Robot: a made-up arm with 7 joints.
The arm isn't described. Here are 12 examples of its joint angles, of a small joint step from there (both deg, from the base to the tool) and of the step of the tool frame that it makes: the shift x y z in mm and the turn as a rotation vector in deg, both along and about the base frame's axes.
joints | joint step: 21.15 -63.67 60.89 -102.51 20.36 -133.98 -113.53 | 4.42 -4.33 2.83 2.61 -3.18 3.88 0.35
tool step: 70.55 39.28 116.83 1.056 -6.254 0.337
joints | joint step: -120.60 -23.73 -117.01 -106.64 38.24 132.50 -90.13 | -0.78 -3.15 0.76 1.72 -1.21 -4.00 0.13
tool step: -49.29 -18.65 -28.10 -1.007 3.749 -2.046
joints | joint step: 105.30 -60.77 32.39 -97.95 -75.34 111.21 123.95 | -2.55 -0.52 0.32 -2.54 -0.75 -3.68 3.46
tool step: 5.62 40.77 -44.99 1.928 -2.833 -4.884
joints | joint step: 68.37 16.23 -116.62 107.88 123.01 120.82 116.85 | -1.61 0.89 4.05 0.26 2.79 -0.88 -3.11
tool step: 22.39 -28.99 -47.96 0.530 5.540 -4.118
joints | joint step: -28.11 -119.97 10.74 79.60 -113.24 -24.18 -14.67 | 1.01 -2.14 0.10 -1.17 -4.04 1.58 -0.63
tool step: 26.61 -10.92 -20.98 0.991 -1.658 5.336
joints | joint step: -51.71 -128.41 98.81 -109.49 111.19 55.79 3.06 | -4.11 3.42 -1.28 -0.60 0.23 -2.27 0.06
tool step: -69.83 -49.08 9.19 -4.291 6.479 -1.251
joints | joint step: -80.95 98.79 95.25 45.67 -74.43 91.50 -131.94 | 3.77 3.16 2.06 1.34 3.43 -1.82 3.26
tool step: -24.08 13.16 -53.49 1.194 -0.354 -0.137
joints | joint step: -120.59 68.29 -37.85 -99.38 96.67 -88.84 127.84 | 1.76 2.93 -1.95 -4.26 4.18 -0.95 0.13
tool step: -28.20 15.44 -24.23 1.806 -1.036 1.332
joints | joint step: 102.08 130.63 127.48 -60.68 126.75 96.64 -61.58 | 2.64 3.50 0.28 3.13 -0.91 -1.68 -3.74
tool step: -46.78 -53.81 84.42 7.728 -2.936 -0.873
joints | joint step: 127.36 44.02 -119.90 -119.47 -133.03 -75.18 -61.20 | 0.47 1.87 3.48 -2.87 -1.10 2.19 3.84
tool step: 49.34 -34.05 -28.11 7.189 6.075 0.748
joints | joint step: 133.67 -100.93 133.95 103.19 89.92 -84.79 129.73 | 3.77 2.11 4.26 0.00 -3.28 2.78 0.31
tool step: 61.45 34.97 114.74 3.758 -11.208 1.332
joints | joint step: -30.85 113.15 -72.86 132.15 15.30 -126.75 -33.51 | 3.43 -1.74 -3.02 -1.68 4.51 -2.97 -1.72
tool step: 37.47 7.11 -75.51 4.057 -4.948 4.783
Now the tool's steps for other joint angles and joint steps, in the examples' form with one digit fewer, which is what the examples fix.
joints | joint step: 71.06 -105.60 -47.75 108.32 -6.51 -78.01 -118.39 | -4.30 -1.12 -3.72 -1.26 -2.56 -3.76 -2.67
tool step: 45.8 65.6 -61.6 -4.41 3.84 2.54
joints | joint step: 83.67 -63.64 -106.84 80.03 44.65 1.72 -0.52 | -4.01 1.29 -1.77 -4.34 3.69 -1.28 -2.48
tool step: 15.5 -37.0 -54.4 -1.04 5.33 -6.04
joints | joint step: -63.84 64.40 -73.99 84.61 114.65 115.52 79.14 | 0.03 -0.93 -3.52 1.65 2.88 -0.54 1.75
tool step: 15.8 57.0 -51.4 3.53 -4.06 -5.19
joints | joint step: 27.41 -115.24 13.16 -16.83 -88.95 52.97 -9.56 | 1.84 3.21 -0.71 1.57 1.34 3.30 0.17
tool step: -5.6 -30.6 5.5 -0.04 3.66 -2.75
